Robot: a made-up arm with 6 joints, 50 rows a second.
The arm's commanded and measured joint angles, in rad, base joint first. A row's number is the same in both.
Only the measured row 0 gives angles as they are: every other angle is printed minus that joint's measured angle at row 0.
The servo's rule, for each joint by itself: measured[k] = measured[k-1] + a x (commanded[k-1-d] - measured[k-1]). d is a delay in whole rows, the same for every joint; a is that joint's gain. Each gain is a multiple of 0.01, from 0.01 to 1. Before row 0 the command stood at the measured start. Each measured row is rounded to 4 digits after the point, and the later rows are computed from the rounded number. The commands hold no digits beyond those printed.
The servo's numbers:
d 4
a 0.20 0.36 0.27 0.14 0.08 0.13
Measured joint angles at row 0: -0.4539 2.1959 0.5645 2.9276 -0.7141 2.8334
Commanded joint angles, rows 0 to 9: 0.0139 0.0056 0.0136 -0.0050 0.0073 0.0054; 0.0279 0.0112 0.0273 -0.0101 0.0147 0.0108; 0.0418 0.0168 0.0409 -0.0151 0.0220 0.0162; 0.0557 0.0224 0.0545 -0.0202 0.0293 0.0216; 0.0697 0.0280 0.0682 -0.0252 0.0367 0.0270; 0.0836 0.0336 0.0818 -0.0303 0.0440 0.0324; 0.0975 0.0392 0.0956 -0.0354 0.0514 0.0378; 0.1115 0.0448 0.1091 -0.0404 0.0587 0.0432; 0.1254 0.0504 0.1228 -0.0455 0.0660 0.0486; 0.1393 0.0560 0.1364 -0.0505 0.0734 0.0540
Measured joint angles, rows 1 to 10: 0.0000 0.0000 0.0000 0.0000 0.0000 0.0000; 0.0000 0.0000 0.0000 0.0000 0.0000 0.0000; 0.0000 0.0000 0.0000 0.0000 0.0000 0.0000; 0.0000 0.0000 0.0000 0.0000 0.0000 0.0000; 0.0028 0.0020 0.0037 -0.0007 0.0006 0.0007; 0.0078 0.0053 0.0101 -0.0020 0.0017 0.0020; 0.0146 0.0094 0.0184 -0.0038 0.0033 0.0038; 0.0228 0.0141 0.0281 -0.0061 0.0054 0.0061; 0.0322 0.0191 0.0389 -0.0088 0.0079 0.0088; 0.0425 0.0243 0.0505 -0.0118 0.0108 0.0119
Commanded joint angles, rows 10 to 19: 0.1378 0.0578 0.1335 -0.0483 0.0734 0.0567; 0.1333 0.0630 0.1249 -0.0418 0.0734 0.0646; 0.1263 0.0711 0.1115 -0.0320 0.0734 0.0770; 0.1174 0.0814 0.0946 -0.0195 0.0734 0.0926; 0.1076 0.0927 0.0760 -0.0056 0.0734 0.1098; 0.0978 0.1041 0.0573 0.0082 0.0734 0.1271; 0.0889 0.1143 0.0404 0.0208 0.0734 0.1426; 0.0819 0.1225 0.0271 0.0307 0.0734 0.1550; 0.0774 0.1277 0.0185 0.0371 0.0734 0.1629; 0.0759 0.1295 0.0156 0.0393 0.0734 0.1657
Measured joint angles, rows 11 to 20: 0.0535 0.0297 0.0627 -0.0151 0.0140 0.0153; 0.0651 0.0351 0.0752 -0.0186 0.0176 0.0189; 0.0772 0.0406 0.0881 -0.0224 0.0215 0.0228; 0.0896 0.0461 0.1011 -0.0263 0.0257 0.0269; 0.0992 0.0503 0.1098 -0.0294 0.0295 0.0308; 0.1060 0.0549 0.1139 -0.0311 0.0330 0.0352; 0.1101 0.0607 0.1133 -0.0312 0.0362 0.0406; 0.1116 0.0682 0.1083 -0.0296 0.0392 0.0474; 0.1108 0.0770 0.0996 -0.0262 0.0419 0.0555; 0.1082 0.0868 0.0882 -0.0214 0.0444 0.0648
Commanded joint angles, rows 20 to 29: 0.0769 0.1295 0.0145 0.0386 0.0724 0.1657; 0.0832 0.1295 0.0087 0.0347 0.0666 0.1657; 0.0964 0.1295 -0.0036 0.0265 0.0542 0.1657; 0.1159 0.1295 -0.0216 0.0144 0.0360 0.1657; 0.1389 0.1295 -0.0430 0.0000 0.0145 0.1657; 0.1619 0.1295 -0.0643 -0.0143 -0.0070 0.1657; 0.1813 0.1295 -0.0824 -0.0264 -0.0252 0.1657; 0.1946 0.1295 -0.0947 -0.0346 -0.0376 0.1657; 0.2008 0.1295 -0.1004 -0.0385 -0.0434 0.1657; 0.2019 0.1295 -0.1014 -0.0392 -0.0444 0.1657
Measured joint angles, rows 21 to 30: 0.1043 0.0967 0.0753 -0.0155 0.0467 0.0749; 0.0998 0.1060 0.0623 -0.0090 0.0488 0.0853; 0.0953 0.1138 0.0505 -0.0025 0.0508 0.0954; 0.0914 0.1195 0.0411 0.0034 0.0526 0.1045; 0.0885 0.1231 0.0339 0.0083 0.0542 0.1125; 0.0874 0.1254 0.0271 0.0120 0.0552 0.1194; 0.0892 0.1269 0.0188 0.0140 0.0551 0.1254; 0.0945 0.1278 0.0079 0.0141 0.0536 0.1306; 0.1034 0.1284 -0.0058 0.0121 0.0505 0.1352; 0.1151 0.1288 -0.0216 0.0084 0.0459 0.1392
